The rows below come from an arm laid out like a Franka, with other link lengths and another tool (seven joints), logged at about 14 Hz.
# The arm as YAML. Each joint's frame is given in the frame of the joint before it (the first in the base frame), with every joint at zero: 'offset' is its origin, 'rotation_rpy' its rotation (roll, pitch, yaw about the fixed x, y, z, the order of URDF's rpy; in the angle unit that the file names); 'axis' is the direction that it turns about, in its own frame. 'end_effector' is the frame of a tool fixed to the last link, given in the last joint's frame.
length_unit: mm
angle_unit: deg
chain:
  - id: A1
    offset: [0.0, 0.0, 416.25]
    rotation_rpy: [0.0, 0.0, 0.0]
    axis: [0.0, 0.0, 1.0]
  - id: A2
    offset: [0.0, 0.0, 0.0]
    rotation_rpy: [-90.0, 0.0, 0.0]
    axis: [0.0, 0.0, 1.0]
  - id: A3
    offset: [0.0, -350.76, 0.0]
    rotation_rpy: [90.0, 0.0, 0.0]
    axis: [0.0, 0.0, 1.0]
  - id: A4
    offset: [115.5, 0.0, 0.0]
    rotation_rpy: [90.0, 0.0, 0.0]
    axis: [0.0, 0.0, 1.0]
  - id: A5
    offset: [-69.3, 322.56, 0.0]
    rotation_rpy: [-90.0, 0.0, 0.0]
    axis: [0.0, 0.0, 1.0]
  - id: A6
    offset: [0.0, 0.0, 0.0]
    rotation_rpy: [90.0, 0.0, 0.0]
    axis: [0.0, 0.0, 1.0]
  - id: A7
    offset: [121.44, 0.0, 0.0]
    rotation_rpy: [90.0, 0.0, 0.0]
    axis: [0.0, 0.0, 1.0]
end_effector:
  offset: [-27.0, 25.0, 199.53]
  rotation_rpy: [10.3, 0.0, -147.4]
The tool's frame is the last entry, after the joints.
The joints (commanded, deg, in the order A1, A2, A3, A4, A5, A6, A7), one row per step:
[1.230, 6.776, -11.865, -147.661, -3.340, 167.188, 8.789]
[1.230, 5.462, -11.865, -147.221, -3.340, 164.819, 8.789]
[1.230, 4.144, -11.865, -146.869, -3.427, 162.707, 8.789]
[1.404, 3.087, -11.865, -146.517, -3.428, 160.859, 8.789]
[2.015, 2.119, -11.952, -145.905, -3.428, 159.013, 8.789]
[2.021, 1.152, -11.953, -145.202, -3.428, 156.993, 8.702]
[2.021, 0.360, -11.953, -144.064, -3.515, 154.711, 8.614]
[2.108, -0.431, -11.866, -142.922, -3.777, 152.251, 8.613]
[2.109, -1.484, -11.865, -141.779, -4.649, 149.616, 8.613]
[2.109, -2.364, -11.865, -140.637, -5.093, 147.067, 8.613]
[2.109, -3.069, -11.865, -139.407, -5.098, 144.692, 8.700]
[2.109, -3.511, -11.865, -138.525, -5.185, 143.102, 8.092]
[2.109, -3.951, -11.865, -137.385, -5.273, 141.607, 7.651]
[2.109, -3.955, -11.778, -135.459, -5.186, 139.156, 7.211]
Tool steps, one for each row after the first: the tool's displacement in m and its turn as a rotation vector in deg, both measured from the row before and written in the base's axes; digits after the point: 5 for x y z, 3 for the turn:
[-0.00177, 0.00019, 0.00809, 0.260, 0.599, -0.104]
[-0.00187, 0.00029, 0.00826, 0.203, 0.436, -0.013]
[-0.00135, 0.00161, 0.00672, 0.202, 0.428, 0.101]
[0.00086, 0.00418, 0.00767, 0.150, 0.260, 0.455]
[-0.00019, -0.00021, 0.00793, 0.145, 0.350, 0.017]
[0.00162, -0.00069, 0.00885, 0.048, 0.364, 0.076]
[0.00112, 0.00081, 0.00871, -0.025, 0.551, 0.292]
[0.00022, -0.00088, 0.01086, -0.395, 0.527, 0.568]
[-0.00013, -0.00094, 0.00970, -0.178, 0.574, 0.205]
[0.00045, -0.00083, 0.00927, 0.074, 0.437, -0.214]
[0.00069, -0.00105, 0.00653, -0.107, 0.317, 0.572]
[0.00237, -0.00128, 0.00858, -0.139, -0.040, 0.405]
[0.00397, -0.00101, 0.00860, -0.061, 0.550, 0.306]

